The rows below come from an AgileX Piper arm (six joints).
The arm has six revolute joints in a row. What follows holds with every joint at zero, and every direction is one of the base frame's. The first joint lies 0.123 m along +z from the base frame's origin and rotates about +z. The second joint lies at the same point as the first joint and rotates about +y. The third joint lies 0.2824 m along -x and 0.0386 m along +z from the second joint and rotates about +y. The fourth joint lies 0.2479 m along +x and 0.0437 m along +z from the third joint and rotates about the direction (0.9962, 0, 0.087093). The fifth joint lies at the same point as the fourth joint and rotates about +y. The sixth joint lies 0.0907 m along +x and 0.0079 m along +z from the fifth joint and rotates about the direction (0.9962, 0, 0.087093). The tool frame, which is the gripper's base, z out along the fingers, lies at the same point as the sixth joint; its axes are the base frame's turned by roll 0, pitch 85.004 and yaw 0 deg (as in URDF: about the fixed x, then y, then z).
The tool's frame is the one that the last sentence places.
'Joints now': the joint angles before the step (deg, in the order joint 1, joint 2, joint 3, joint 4, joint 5, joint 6). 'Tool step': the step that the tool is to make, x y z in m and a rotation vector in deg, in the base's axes. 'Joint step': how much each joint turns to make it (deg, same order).
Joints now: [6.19, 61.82, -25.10, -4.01, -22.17, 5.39]
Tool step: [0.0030, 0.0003, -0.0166, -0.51, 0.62, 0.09]
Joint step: [-0.02, 3.14, 2.23, 0.59, -4.69, -1.11]
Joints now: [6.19, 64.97, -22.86, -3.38, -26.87, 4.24]
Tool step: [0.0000, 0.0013, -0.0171, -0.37, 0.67, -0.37]
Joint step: [0.87, 2.99, 2.57, 2.89, -4.81, -2.66]
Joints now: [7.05, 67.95, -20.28, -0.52, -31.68, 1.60]
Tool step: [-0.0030, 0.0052, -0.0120, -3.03, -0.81, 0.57]
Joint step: [2.52, 2.12, 2.35, 4.25, -4.94, -6.13]
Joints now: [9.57, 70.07, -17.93, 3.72, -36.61, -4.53]
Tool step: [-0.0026, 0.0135, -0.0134, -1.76, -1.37, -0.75]
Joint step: [6.99, 3.91, 2.11, 10.89, -7.91, -8.18]
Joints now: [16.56, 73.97, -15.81, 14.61, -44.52, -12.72]
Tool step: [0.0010, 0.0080, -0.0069, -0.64, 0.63, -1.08]
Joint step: [4.01, 2.57, 0.01, 6.41, -2.70, -3.60]
